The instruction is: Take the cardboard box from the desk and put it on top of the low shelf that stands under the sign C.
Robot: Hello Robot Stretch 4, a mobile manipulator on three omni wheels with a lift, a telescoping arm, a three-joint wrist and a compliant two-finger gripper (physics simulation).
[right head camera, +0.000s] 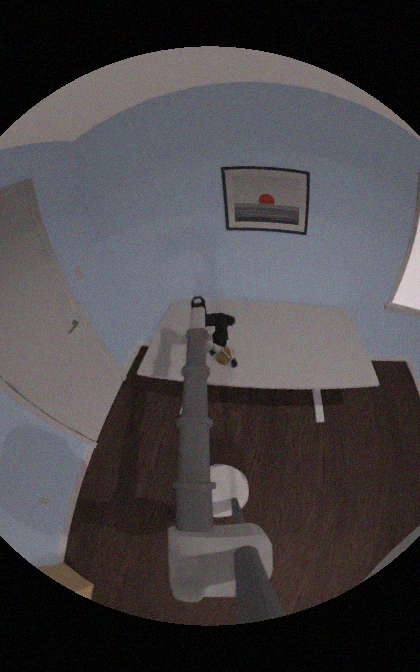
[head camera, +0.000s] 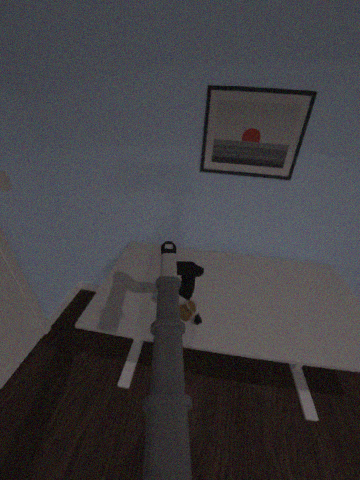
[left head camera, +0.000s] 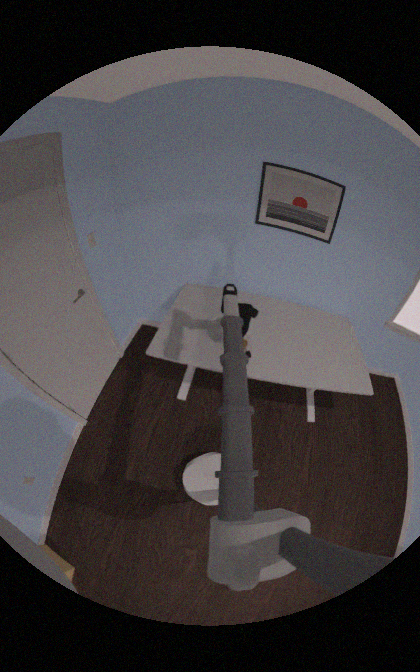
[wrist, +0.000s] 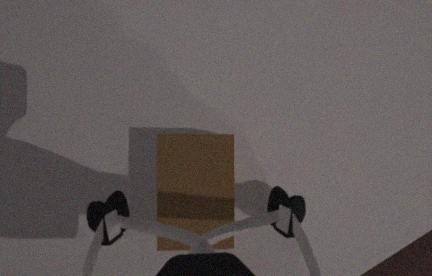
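Pixels of known places: gripper, fingertip midpoint: (head camera: 184, 315) (wrist: 199, 204); robot's base at its link origin: (left head camera: 210, 477).
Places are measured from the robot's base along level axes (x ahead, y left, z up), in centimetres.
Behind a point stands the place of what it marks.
Observation:
The cardboard box (wrist: 196, 165) {y -11.2, x 75.5, z 74.2 cm} (right head camera: 224, 355) (head camera: 187, 311) {y -9.7, x 71.1, z 74.2 cm} stands on the white desk (wrist: 325, 75) {y -26.8, x 73.7, z 69.2 cm} (right head camera: 300, 345) (head camera: 270, 310) {y -54.9, x 74.8, z 69.2 cm} (left head camera: 300, 345) {y -52.7, x 78.2, z 69.2 cm}, near its front edge and left of its middle. A small part of the box shows beside the arm in the left head view. My gripper (wrist: 199, 204) {y -8.8, x 72.2, z 70.1 cm} (right head camera: 223, 357) is open and points down over the box. In the wrist view its two black fingertips are spread left and right of the box, with a visible gap on each side. The height of the fingertips against the box is hard to tell. The low shelf and the sign C do not show.
The telescoping arm (head camera: 167, 370) {y 0.0, x 28.1, z 111.6 cm} (left head camera: 236, 440) {y 0.2, x 15.5, z 111.9 cm} (right head camera: 195, 450) reaches over the desk and hides part of it. A blue wall with a framed picture (head camera: 251, 135) {y -45.3, x 129.3, z 148.4 cm} (right head camera: 266, 200) is behind the desk. A door (left head camera: 35, 280) {y 109.8, x 73.8, z 119.3 cm} is at the left. The robot's round white base (left head camera: 202, 480) {y 6.5, x -1.3, z 18.7 cm} is below.

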